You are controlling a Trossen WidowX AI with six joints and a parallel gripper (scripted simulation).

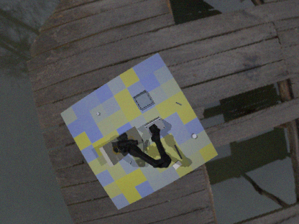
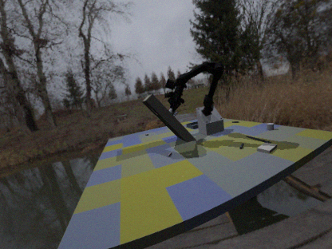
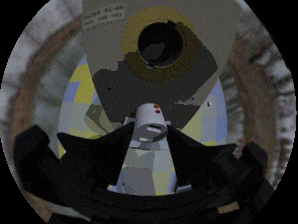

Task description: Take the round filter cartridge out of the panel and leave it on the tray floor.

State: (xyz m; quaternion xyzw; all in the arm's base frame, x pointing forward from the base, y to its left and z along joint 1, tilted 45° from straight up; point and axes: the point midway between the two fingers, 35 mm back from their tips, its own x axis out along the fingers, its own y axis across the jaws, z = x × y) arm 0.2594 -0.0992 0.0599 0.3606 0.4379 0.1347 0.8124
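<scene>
The square tray lies 360 mm behind my gripper tip, 250 mm to the right of it and 210 mm below it. The rest, counted from my gripper tip: white flat block (240 mm behind, 530 mm to the left, 210 mm below); white dot (110 mm ahead, 420 mm to the right, 210 mm below); white round cartridge (right at my gripper tip).
</scene>
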